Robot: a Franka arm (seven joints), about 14 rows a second.
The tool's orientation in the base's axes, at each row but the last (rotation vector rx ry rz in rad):
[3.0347, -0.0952, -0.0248]
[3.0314, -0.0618, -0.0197]
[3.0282, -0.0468, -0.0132]
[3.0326, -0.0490, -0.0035]
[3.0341, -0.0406, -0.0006]
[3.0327, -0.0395, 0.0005]
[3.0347, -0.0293, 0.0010]
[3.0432, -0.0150, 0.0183]
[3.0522, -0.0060, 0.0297]
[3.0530, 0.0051, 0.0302]
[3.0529, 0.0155, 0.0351]
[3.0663, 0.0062, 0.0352]
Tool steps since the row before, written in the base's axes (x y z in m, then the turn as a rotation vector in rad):
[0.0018, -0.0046, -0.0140, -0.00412, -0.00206, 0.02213]
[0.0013, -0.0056, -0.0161, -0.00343, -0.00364, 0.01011]
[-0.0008, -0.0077, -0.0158, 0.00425, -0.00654, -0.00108]
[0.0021, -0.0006, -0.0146, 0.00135, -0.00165, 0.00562]
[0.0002, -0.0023, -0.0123, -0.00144, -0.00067, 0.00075]
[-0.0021, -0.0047, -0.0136, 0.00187, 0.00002, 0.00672]
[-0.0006, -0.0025, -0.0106, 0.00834, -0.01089, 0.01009]
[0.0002, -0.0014, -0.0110, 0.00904, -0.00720, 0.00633]
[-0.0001, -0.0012, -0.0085, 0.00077, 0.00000, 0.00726]
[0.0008, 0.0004, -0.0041, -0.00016, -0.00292, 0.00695]
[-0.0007, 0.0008, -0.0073, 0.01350, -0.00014, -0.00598]
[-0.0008, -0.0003, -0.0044, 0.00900, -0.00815, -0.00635]
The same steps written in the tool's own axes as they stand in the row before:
[0.0023, 0.0030, 0.0144, -0.00427, 0.00463, -0.02171]
[0.0017, 0.0037, 0.0166, -0.00338, 0.00486, -0.00960]
[-0.0004, 0.0059, 0.0166, 0.00446, 0.00624, 0.00177]
[0.0021, -0.0011, 0.0146, 0.00140, 0.00221, -0.00541]
[0.0002, 0.0010, 0.0125, -0.00142, 0.00078, -0.00067]
[-0.0020, 0.0033, 0.0140, 0.00188, 0.00066, -0.00668]
[-0.0006, 0.0014, 0.0108, 0.00856, 0.01174, -0.00888]
[0.0001, 0.0003, 0.0111, 0.00918, 0.00769, -0.00549]
[-0.0003, 0.0004, 0.0086, 0.00091, 0.00064, -0.00721]
[0.0007, -0.0008, 0.0041, -0.00004, 0.00352, -0.00667]
[-0.0009, -0.0014, 0.0072, 0.01336, -0.00027, 0.00628]
[-0.0009, 0.0000, 0.0044, 0.00881, 0.00768, 0.00715]

